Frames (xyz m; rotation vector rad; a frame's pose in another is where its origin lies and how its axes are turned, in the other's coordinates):
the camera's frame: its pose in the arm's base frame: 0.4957 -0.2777 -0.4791 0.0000 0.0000 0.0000
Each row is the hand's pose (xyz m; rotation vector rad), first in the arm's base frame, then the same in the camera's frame.
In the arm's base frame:
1: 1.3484 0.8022 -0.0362 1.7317 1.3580 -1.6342
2: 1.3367 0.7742 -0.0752 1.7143 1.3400 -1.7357
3: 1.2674 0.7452 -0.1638 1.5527 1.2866 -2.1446
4: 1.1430 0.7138 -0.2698 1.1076 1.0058 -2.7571
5: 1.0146 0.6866 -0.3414 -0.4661 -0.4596 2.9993
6: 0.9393 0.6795 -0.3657 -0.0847 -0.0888 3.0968
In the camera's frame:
1: 0.8527 1.0799 0.4429 1.7317 1.3580 -1.6342
2: 0.8410 1.0519 0.4039 1.7143 1.3400 -1.7357
3: 0.7717 1.0229 0.3153 1.5527 1.2866 -2.1446
4: 0.6473 0.9915 0.2093 1.1076 1.0058 -2.7571
5: 0.5189 0.9643 0.1377 -0.4661 -0.4596 2.9993
6: 0.4436 0.9572 0.1134 -0.0847 -0.0888 3.0968

